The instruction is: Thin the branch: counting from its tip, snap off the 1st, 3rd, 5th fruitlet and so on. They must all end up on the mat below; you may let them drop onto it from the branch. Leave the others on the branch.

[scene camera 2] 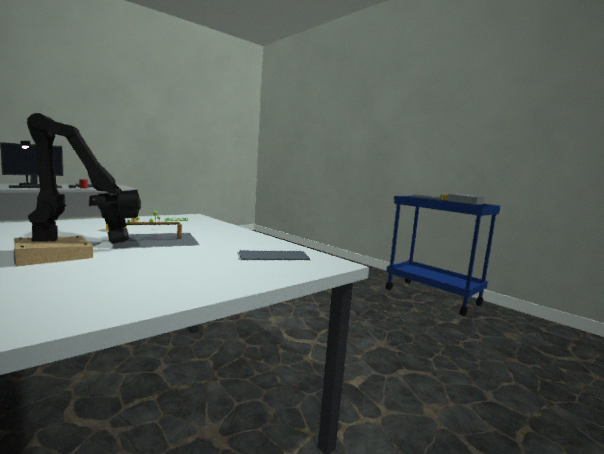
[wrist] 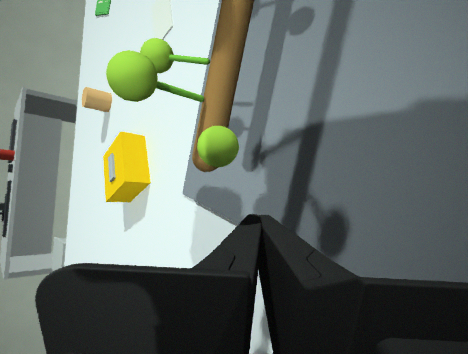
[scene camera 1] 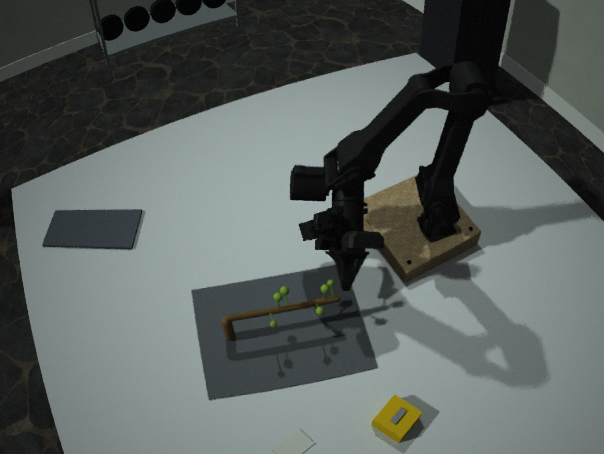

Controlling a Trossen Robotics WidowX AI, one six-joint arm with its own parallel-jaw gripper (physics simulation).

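Where they show: gripper, fingertip midpoint: [scene camera 2: 121,228] [wrist: 257,225] [scene camera 1: 345,290]; arm's base at its link origin: [scene camera 2: 44,239] [scene camera 1: 436,226].
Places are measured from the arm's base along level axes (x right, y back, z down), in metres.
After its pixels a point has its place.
A brown branch [scene camera 1: 301,305] @(x -0.097, y -0.327, z -0.031 m) [scene camera 2: 157,223] @(x -0.083, y -0.371, z -0.026 m) [wrist: 223,75] @(x -0.093, y -0.294, z -0.029 m) stands on a post above the dark grey mat [scene camera 1: 225,380] @(x -0.160, y -0.491, z 0.040 m) [scene camera 2: 189,240] @(x -0.033, y -0.484, z 0.040 m) [wrist: 400,65] @(x -0.058, y -0.314, z 0.040 m). Several green fruitlets are on it. Near the tip are two upward ones [scene camera 1: 330,283] @(x -0.080, y -0.268, z -0.045 m) [scene camera 1: 324,288] @(x -0.101, y -0.287, z -0.067 m) and one on the near side [scene camera 1: 319,310] @(x -0.127, y -0.306, z -0.048 m). Farther along are two upward ones [scene camera 1: 284,290] @(x -0.069, y -0.346, z -0.047 m) [scene camera 1: 277,297] @(x -0.095, y -0.367, z -0.073 m) and a near-side one [scene camera 1: 272,323] @(x -0.125, y -0.387, z -0.047 m). In the wrist view, a fruitlet [wrist: 218,146] @(x -0.071, y -0.265, z -0.044 m) overlaps the branch tip and two others [wrist: 132,75] @(x -0.091, y -0.283, z -0.063 m) [wrist: 156,55] @(x -0.119, y -0.302, z -0.045 m) stand to its left. My gripper [scene camera 1: 346,288] @(x -0.083, y -0.239, z -0.011 m) [wrist: 257,225] @(x -0.083, y -0.239, z -0.011 m) is shut and empty, beside the branch tip.
A yellow block [scene camera 1: 397,419] @(x -0.346, y -0.251, z 0.011 m) [wrist: 131,165] @(x -0.308, y -0.252, z 0.022 m) and a pale card [scene camera 1: 295,442] @(x -0.313, y -0.417, z 0.040 m) [wrist: 162,17] @(x -0.314, y -0.419, z 0.040 m) lie beyond the mat. A tan cylinder [wrist: 97,99] @(x -0.467, y -0.340, z 0.022 m) shows in the wrist view. A dark panel [scene camera 1: 93,229] @(x 0.281, y -0.687, z 0.036 m) [scene camera 2: 274,255] @(x 0.304, y -0.687, z 0.036 m) lies farther along the table. My arm stands on a wooden base [scene camera 1: 400,235] @(x 0.007, y -0.081, z 0.003 m) [scene camera 2: 52,251] @(x 0.134, y -0.028, z 0.008 m).
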